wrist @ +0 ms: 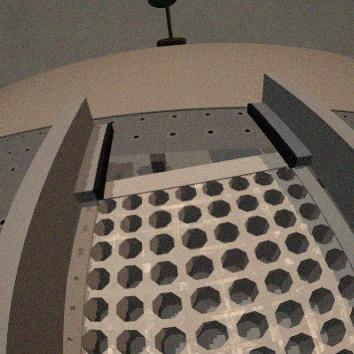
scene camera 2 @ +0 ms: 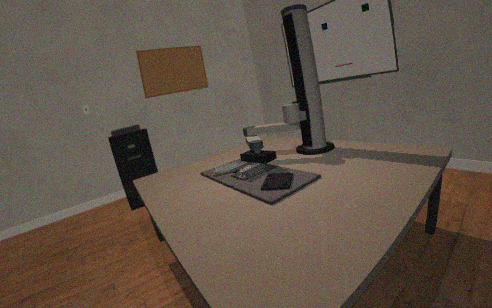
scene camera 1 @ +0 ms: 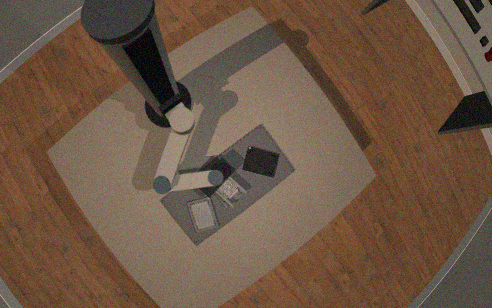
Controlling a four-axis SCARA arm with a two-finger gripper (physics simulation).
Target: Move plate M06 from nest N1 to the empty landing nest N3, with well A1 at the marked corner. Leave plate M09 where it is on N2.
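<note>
The pale many-welled plate M06 (scene camera 1: pixel 229 188) (scene camera 2: pixel 246 171) (wrist: pixel 220 250) sits on the middle nest, partly hidden by the hand in scene camera 1. My gripper (scene camera 1: pixel 235 194) (wrist: pixel 179 99) is open, nothing held. In the wrist view its pads stand at either side of the plate's far end, beyond row 12; I cannot tell their exact height over the plate. The black landing nest N3 (scene camera 1: pixel 260 161) (scene camera 2: pixel 277 181) is empty, with a small light mark at one corner. Plate M09 (scene camera 1: pixel 202 215) (scene camera 2: pixel 226 169) sits on its nest at the other end.
The nests stand on a grey perforated board (scene camera 1: pixel 197 238) (scene camera 2: pixel 271 198) (wrist: pixel 190 122) on the tan table (scene camera 1: pixel 310 190) (scene camera 2: pixel 280 240). The arm's dark column (scene camera 1: pixel 150 65) (scene camera 2: pixel 305 75) rises behind the board. The black hand body (scene camera 2: pixel 258 156) hangs near the board's rear edge.
</note>
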